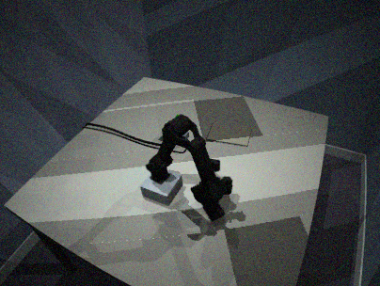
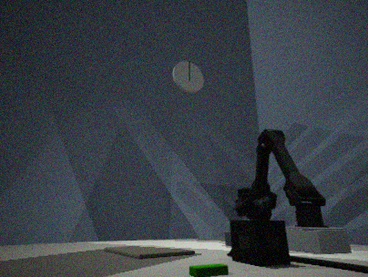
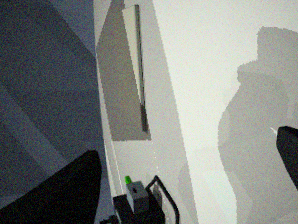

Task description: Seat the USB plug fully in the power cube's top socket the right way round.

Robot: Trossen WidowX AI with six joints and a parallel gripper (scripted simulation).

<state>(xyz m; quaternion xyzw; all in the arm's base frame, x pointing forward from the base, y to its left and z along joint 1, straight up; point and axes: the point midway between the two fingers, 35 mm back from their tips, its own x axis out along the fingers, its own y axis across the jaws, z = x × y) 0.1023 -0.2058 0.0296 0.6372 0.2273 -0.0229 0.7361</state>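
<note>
The USB plug lies 35 cm to the left of my gripper tip, 16 cm ahead of it and 1 cm above it. The rest, counted from my gripper tip: green block 45 cm to the left, 30 cm ahead, 8 cm below; thin flat plate 34 cm ahead, 13 cm to the left, 8 cm below.
</note>
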